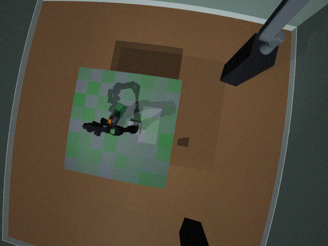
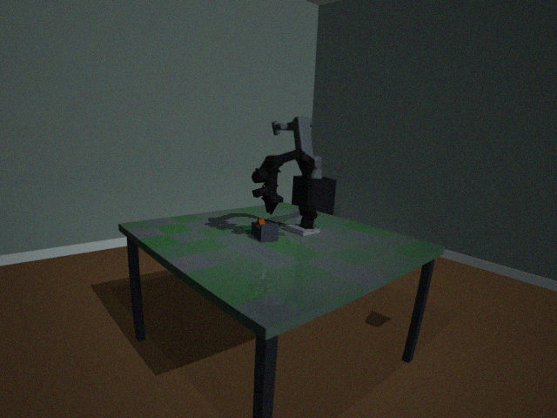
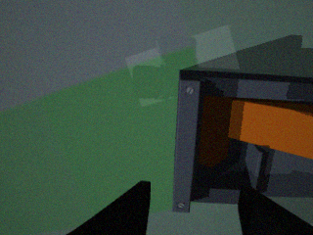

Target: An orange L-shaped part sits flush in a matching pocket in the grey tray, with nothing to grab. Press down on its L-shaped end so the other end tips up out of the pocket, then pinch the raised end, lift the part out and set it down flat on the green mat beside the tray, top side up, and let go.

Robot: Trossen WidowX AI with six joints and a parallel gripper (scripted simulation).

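Right now my gripper tip is 100 mm above the orange L-shaped part, 40 mm to the left of it and 10 mm past it.
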